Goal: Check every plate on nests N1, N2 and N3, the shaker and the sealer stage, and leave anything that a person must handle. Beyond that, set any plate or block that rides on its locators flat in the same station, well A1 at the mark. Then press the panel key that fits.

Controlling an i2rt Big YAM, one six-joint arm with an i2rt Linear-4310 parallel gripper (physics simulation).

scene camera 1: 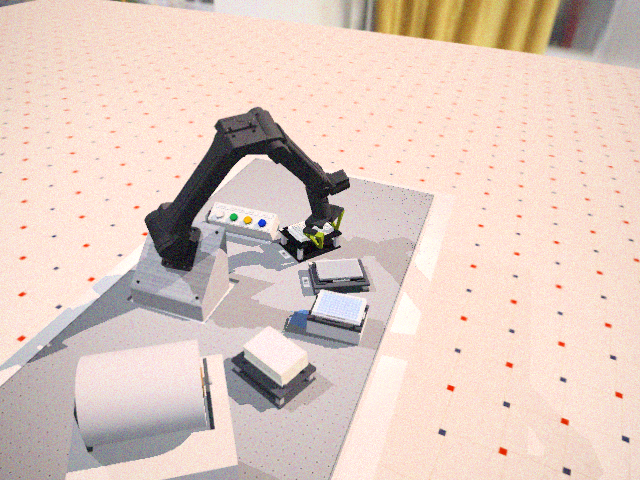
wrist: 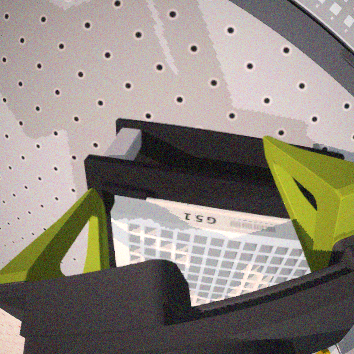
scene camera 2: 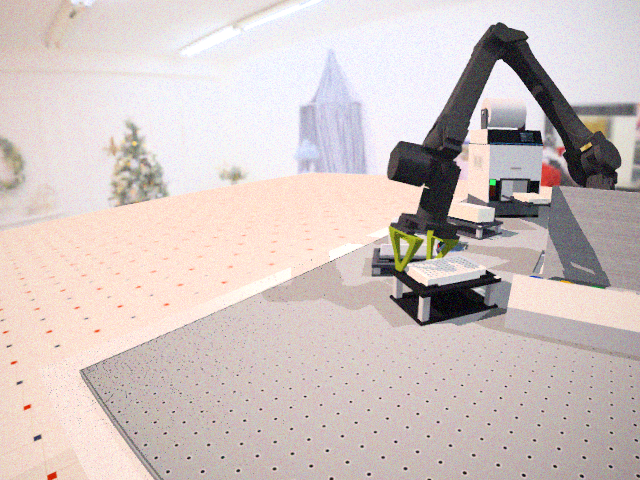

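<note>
My gripper is open, its fingers low on either side of a white well plate marked G51. This plate lies on a black raised nest; whether it is fully flat I cannot tell. A pale plate lies on a low grey nest. A bluish plate tops a light block-shaped station. A thick white block sits on a dark nest. Another white plate is at the sealer.
The key panel, with white, green, yellow and blue keys, stands close beside the black nest. The sealer's big roll is at the far end from the gripper. The arm's sloped base stands on the other side of the panel.
</note>
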